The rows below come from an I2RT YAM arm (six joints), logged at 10 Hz.
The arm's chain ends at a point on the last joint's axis. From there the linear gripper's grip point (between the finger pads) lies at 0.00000 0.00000 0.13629 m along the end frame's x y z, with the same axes.
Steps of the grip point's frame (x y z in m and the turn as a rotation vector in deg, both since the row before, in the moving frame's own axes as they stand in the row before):
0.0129 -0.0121 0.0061 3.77 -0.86 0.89
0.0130 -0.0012 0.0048 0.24 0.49 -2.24
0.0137 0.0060 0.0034 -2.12 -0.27 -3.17
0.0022 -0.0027 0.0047 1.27 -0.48 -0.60
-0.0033 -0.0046 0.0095 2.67 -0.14 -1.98
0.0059 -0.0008 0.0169 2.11 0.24 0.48
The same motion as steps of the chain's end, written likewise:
0.0149 -0.0031 0.0064 3.77 -0.86 0.89
0.0118 -0.0006 0.0048 0.24 0.49 -2.24
0.0142 0.0009 0.0035 -2.12 -0.27 -3.17
0.0034 0.0003 0.0047 1.27 -0.48 -0.60
-0.0029 0.0017 0.0096 2.67 -0.14 -1.98
0.0053 0.0042 0.0170 2.11 0.24 0.48

